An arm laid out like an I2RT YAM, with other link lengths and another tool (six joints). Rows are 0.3 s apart.
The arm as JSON. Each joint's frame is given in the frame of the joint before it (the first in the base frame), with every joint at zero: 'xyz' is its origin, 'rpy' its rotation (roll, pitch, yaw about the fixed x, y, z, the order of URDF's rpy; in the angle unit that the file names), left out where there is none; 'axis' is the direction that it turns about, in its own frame. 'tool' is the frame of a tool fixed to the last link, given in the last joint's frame.
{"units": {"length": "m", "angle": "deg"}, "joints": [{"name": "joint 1", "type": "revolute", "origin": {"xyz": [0.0, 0.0, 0.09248]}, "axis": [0.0, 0.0, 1.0]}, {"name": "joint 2", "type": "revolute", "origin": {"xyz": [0.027, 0.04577, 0.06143]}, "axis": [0.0, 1.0, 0.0]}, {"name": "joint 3", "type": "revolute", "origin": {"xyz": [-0.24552, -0.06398, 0.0]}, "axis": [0.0, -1.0, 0.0]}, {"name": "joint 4", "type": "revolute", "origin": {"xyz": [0.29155, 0.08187, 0.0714]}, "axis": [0.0, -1.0, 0.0]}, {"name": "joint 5", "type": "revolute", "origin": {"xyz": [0.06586, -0.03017, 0.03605]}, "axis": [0.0, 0.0, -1.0]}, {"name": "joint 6", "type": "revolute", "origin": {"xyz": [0.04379, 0.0, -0.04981]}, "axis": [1.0, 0.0, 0.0]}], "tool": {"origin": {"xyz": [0.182, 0.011, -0.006], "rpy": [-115.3, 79.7, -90.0]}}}
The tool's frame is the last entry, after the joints.
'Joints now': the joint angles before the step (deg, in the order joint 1, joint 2, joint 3, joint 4, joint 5, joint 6). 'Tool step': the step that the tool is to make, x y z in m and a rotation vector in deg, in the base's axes. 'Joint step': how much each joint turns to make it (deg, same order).
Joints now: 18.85 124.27 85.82 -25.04 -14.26 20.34
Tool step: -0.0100 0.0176 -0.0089 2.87 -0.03 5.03
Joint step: 0.34 1.42 -0.83 2.32 -4.52 -3.12
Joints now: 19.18 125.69 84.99 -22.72 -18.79 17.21
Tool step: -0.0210 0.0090 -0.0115 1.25 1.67 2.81
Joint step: 0.70 0.00 -2.59 1.02 -2.48 -1.22
